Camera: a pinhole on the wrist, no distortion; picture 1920 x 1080 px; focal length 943.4 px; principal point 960.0 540.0 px. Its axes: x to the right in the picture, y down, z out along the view. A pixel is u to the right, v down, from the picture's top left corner.
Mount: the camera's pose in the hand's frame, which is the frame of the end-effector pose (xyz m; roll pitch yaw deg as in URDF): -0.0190 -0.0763 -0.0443 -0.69 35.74 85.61
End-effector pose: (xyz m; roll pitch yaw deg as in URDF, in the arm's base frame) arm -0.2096 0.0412 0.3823 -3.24 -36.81 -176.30
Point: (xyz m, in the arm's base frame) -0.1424 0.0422 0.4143
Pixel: 932.3 679.7
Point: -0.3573 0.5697 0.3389
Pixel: behind the camera
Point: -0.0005 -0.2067 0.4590
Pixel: 1262.0 812.6
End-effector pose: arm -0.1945 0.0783 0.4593 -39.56 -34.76 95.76
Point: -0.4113 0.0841 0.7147
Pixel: 724.7 41.3
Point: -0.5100 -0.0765 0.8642
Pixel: 474.4 261.6
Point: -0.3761 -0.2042 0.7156
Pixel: 294.6 658.5
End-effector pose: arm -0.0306 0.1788 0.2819 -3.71 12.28 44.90
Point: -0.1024 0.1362 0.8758
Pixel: 386.2 872.8
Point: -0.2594 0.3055 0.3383
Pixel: 1663.3 840.1
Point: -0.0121 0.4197 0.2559
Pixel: outside the picture
